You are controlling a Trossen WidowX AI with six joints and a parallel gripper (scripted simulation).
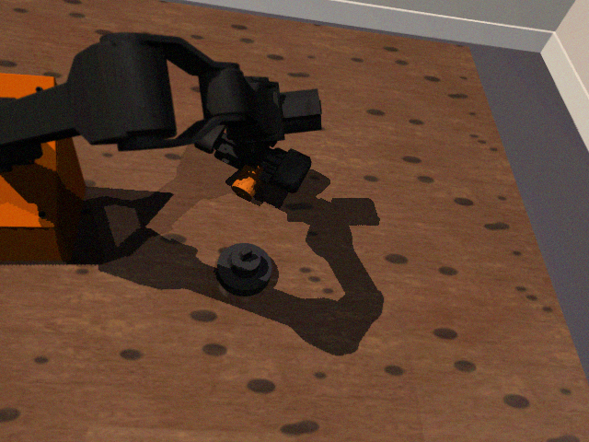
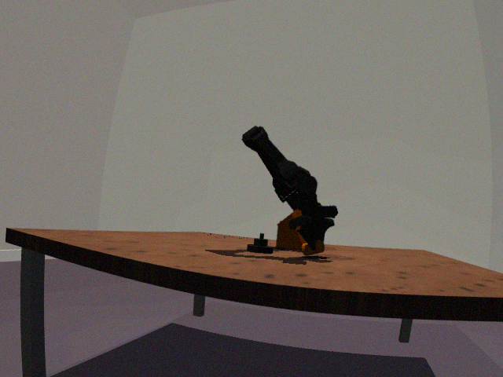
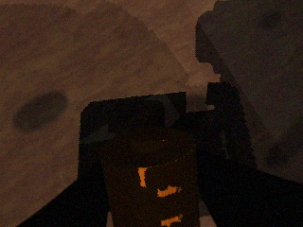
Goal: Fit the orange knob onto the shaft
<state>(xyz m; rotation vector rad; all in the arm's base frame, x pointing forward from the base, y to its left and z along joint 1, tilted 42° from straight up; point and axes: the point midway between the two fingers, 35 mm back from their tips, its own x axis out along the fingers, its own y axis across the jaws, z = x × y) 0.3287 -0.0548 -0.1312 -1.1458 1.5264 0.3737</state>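
The dark pedestal lies 180 mm to the right of my gripper tip, 40 mm behind it and 10 mm above it. The rest, counted from my gripper tip: knob (10 mm to the right, 10 mm behind).
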